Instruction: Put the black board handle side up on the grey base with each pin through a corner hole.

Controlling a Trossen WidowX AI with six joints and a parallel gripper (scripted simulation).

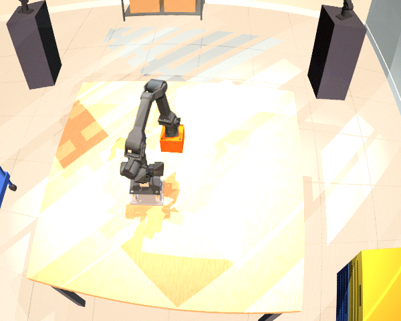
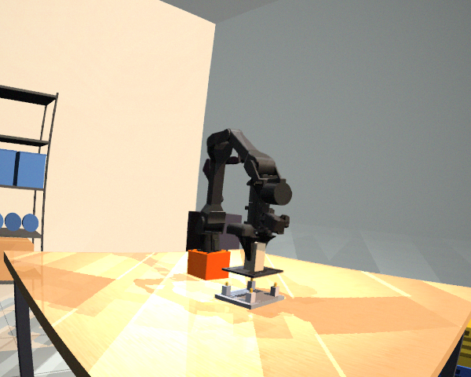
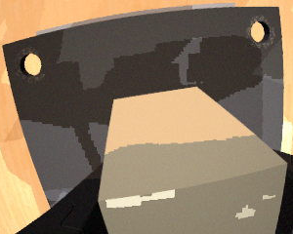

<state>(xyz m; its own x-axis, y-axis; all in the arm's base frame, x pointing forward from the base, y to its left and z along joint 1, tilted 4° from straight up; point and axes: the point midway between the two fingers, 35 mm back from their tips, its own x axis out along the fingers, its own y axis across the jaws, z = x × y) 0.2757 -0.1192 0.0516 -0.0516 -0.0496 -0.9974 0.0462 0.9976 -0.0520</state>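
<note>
Right now the grey base is 110 mm below my gripper tip. Round my gripper tip: black board: 10 mm below.
</note>
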